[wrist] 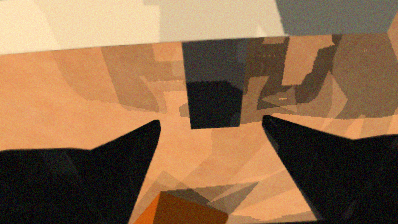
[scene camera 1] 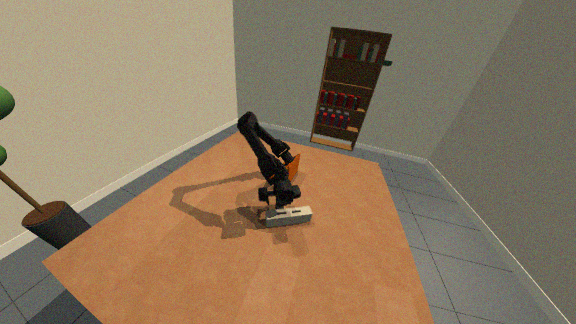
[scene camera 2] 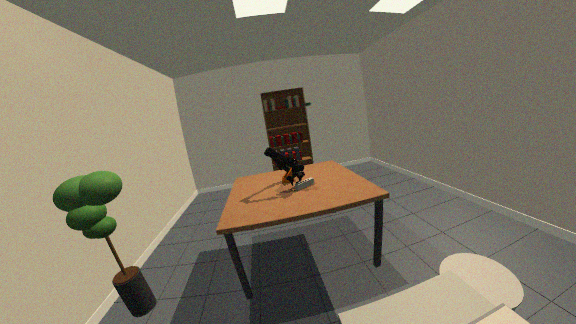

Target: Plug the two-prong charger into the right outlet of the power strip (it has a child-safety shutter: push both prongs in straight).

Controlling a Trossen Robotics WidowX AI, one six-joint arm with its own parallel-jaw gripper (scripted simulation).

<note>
My gripper (wrist: 211,122) is open and holds nothing. I also see a dark two-prong charger (wrist: 214,70).
</note>
